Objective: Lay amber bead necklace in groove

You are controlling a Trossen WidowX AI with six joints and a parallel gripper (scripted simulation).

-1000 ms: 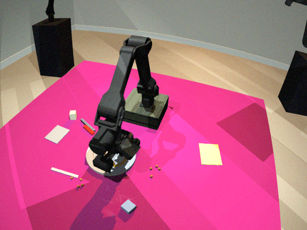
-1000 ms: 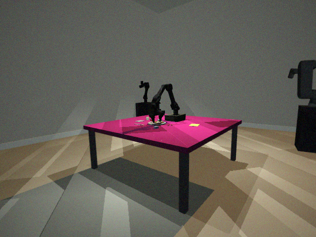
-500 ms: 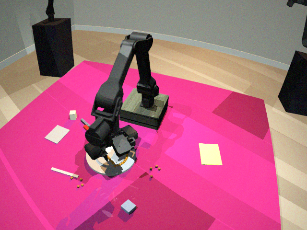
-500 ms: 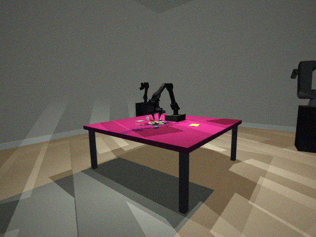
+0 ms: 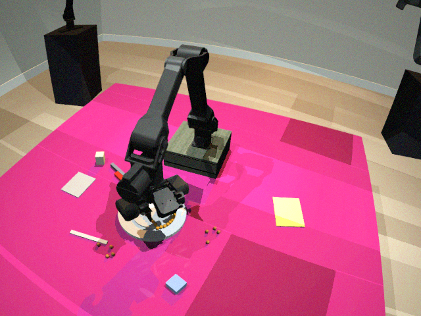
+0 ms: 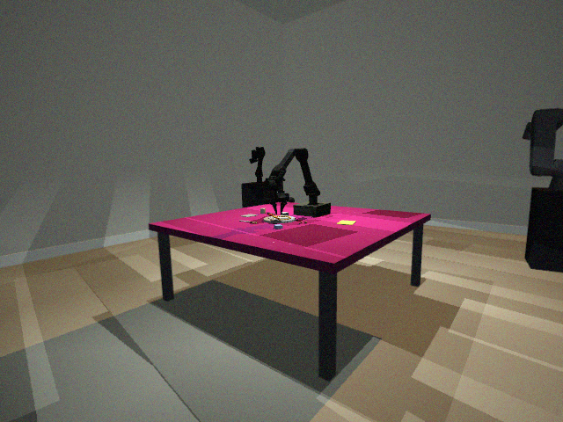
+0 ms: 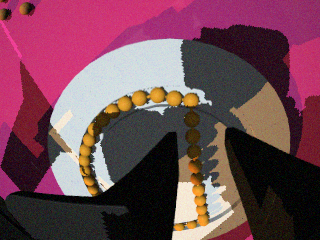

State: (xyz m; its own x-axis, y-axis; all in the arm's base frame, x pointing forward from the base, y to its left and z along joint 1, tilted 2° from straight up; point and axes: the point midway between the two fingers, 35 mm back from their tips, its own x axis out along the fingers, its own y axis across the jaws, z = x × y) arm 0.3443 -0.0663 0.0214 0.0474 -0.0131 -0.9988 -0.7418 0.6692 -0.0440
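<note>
My gripper tip is 5 cm past the round bead board, 3 cm to the left of it and 4 cm above it. The rest, counted from my gripper tip: white block: 20 cm behind, 8 cm to the right, 3 cm below; blue block: 16 cm ahead, 10 cm to the left, 4 cm below; white strip: 8 cm ahead, 18 cm to the right, 4 cm below.
</note>
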